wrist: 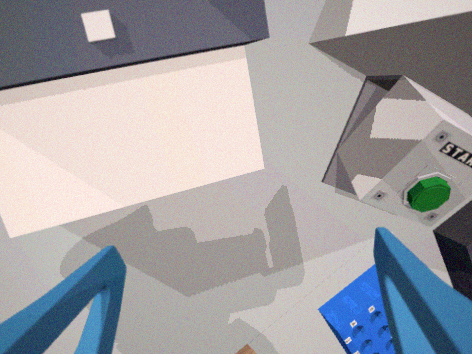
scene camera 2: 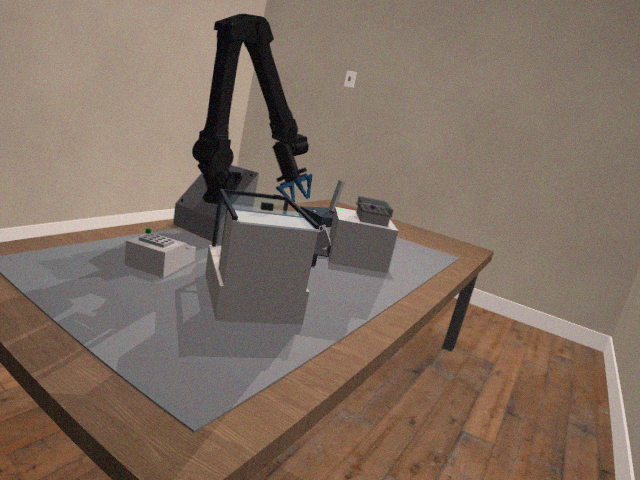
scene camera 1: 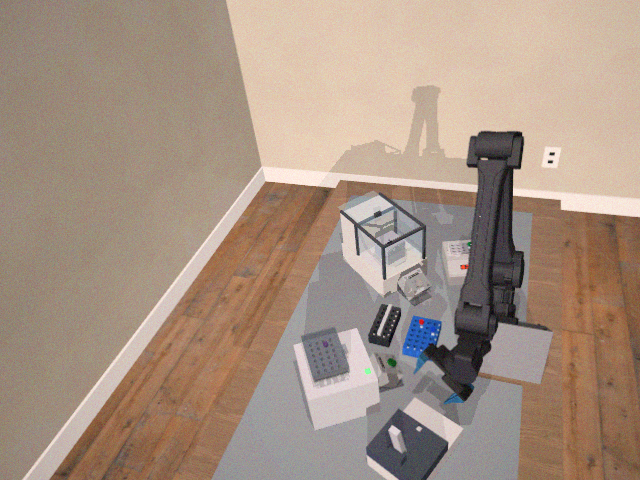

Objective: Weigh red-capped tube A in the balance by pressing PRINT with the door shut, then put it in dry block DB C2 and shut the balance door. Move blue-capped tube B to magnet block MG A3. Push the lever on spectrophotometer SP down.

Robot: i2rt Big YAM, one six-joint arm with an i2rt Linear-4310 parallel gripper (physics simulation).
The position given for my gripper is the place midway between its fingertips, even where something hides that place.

My gripper (scene camera 1: pixel 429 387) is open, holding nothing. Also in view: a glass-box balance (scene camera 1: pixel 382 242), a box with a green button (scene camera 1: pixel 387 369) and a lever device (scene camera 1: pixel 419 435).
My gripper is seen too in the wrist view (wrist: pixel 240 248) and in scene camera 2 (scene camera 2: pixel 300 200). The box with a green button shows as well in the wrist view (wrist: pixel 398 151).
